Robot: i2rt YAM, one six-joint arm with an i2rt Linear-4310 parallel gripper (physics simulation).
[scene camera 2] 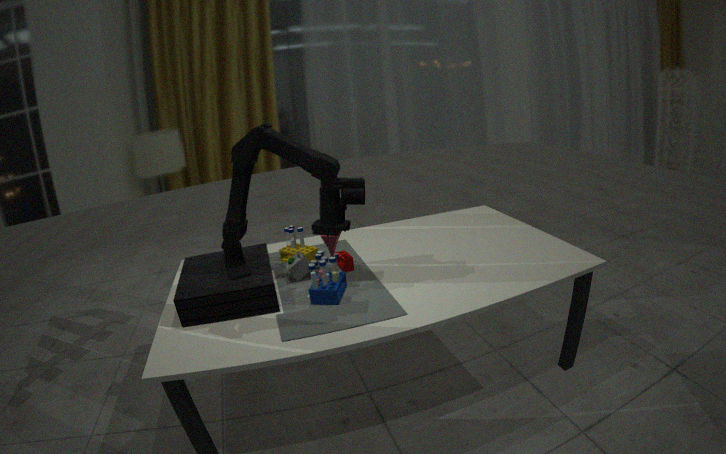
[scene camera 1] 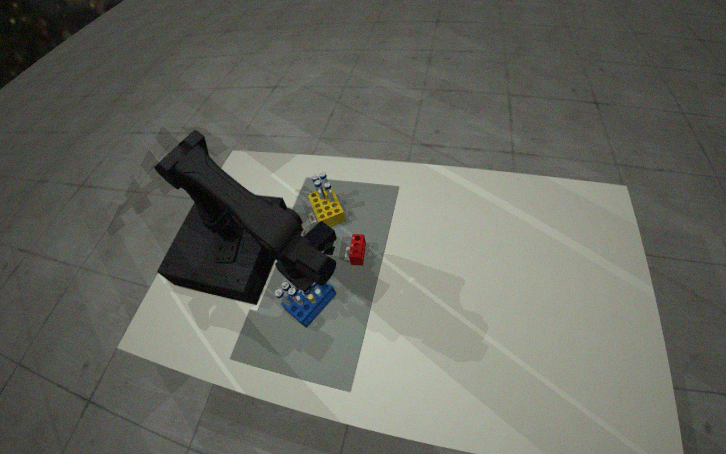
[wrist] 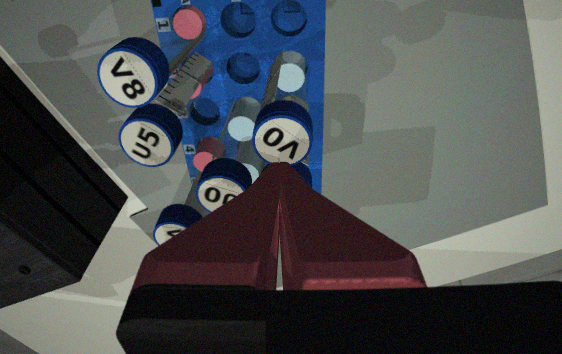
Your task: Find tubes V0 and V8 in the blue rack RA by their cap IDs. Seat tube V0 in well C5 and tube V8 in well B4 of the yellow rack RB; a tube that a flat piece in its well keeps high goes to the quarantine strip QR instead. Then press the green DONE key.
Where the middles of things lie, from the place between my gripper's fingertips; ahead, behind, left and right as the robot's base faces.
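So you can picture it, the tube V0 point(wrist: 283, 132) is 1 cm ahead of my hand, 1 cm to the left of it and 6 cm below it.
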